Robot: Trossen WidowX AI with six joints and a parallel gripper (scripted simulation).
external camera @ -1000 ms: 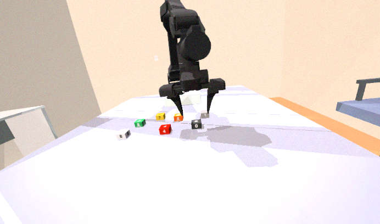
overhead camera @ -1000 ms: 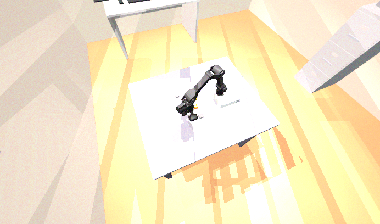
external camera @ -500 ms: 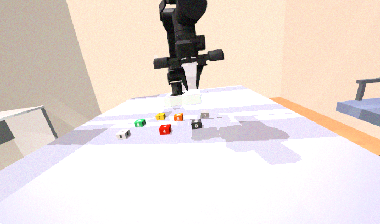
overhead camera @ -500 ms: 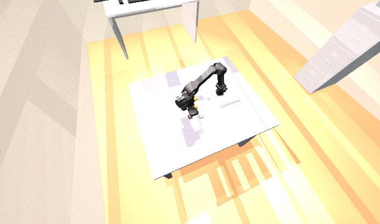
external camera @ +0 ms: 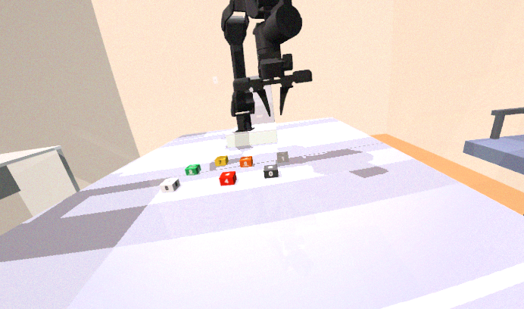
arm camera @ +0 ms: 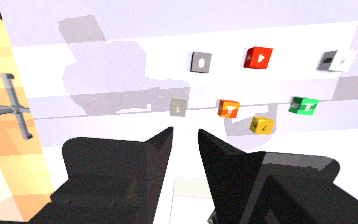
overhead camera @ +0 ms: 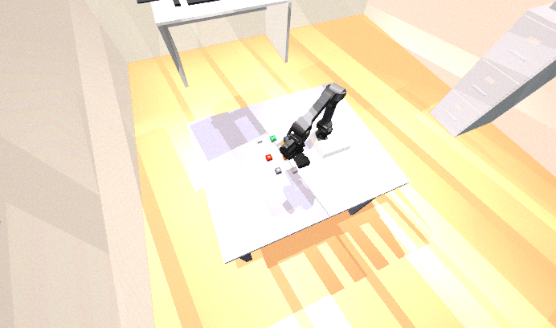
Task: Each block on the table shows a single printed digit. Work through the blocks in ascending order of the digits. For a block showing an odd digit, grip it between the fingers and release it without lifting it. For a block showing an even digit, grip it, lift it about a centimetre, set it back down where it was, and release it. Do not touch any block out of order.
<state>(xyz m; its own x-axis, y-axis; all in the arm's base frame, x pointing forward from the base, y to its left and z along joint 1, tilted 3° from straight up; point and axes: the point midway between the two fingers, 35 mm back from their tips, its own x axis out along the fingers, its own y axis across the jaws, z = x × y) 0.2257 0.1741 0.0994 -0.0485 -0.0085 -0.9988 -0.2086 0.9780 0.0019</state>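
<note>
Right now the red block is 120 mm below my gripper tip, 120 mm ahead of it and 100 mm to the right of it. The rest, counted from my gripper tip: yellow block: 180 mm to the right, 120 mm below, 10 mm ahead; then orange block: 120 mm below, 90 mm to the right, 20 mm ahead; then dark grey block: 120 mm below, 80 mm ahead, 10 mm to the right.
</note>
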